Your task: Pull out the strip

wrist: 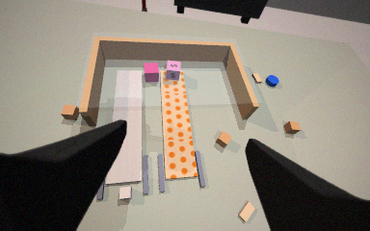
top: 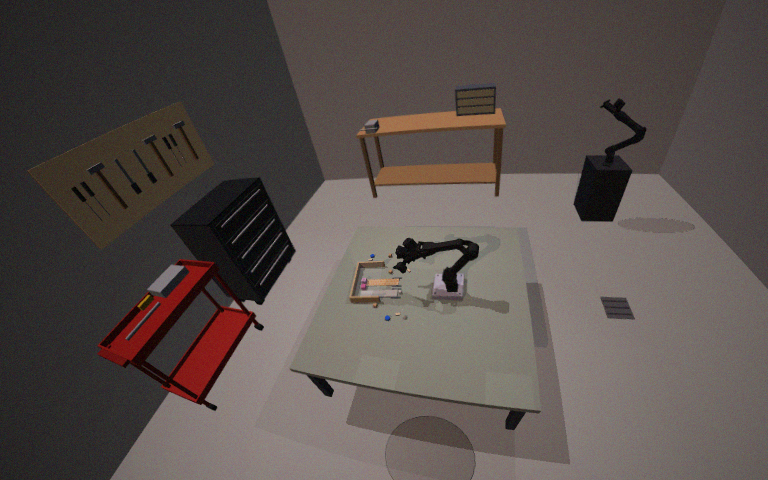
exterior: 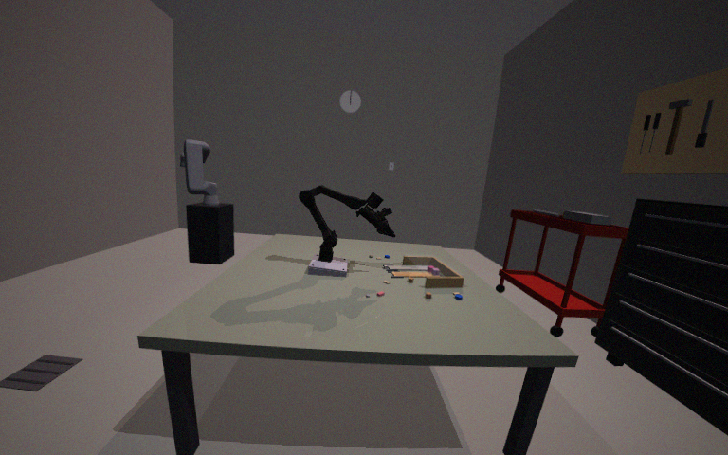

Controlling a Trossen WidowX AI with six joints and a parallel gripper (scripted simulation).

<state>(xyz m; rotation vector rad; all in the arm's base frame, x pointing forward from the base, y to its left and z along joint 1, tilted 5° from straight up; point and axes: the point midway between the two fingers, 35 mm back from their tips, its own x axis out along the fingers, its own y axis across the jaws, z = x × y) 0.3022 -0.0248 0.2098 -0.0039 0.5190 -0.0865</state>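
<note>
Now: gripper tip 200 mm above the pale cube, 70 mm to the right of it and 20 mm past it.
</note>
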